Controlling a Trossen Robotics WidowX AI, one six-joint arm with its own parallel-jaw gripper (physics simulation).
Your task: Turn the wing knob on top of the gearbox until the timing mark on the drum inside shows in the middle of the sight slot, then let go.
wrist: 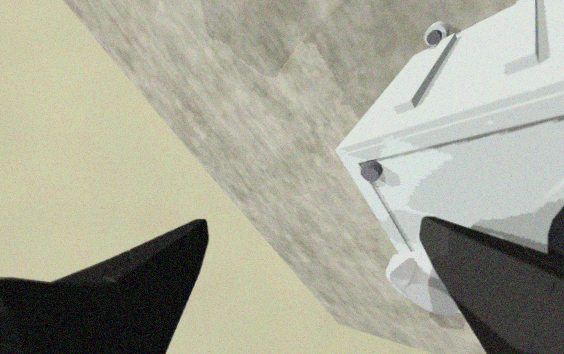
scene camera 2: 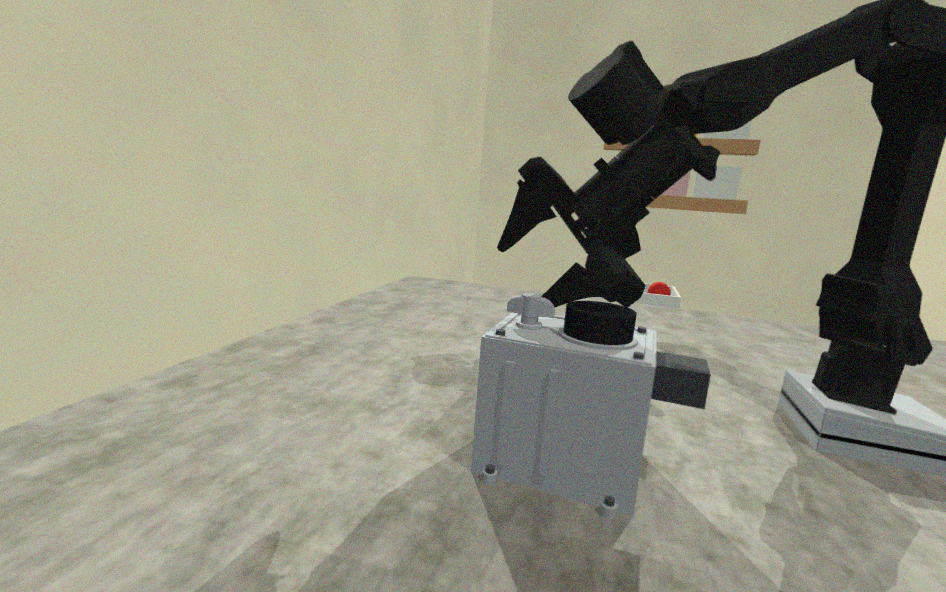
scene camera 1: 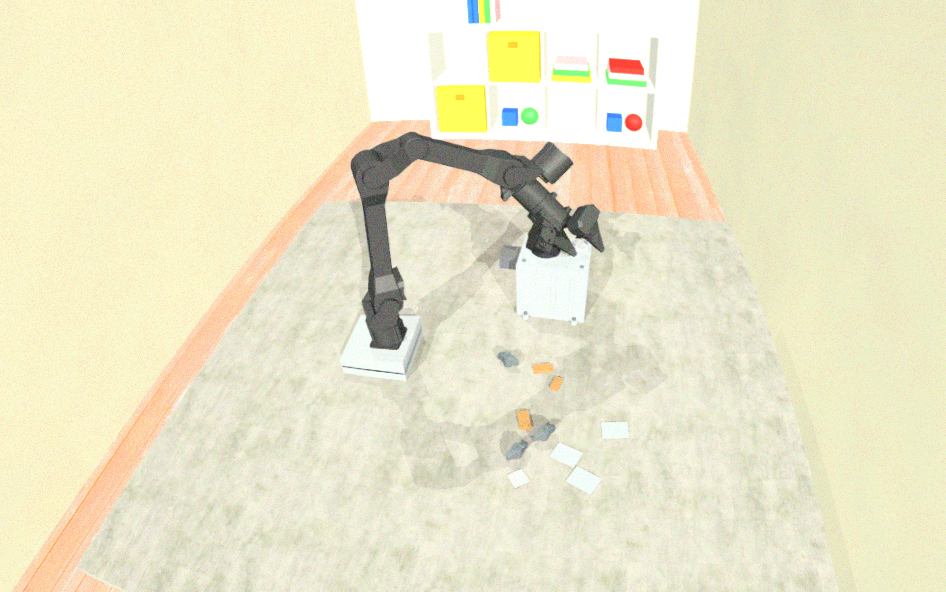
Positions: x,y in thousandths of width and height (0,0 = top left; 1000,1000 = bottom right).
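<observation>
The gripper (scene camera 2: 546,472) is visible, also at (wrist: 556,645) and (scene camera 1: 623,428). A grey gearbox (scene camera 2: 596,692) is visible too, and the wrist view shows the gearbox (wrist: 820,377) as well.
</observation>
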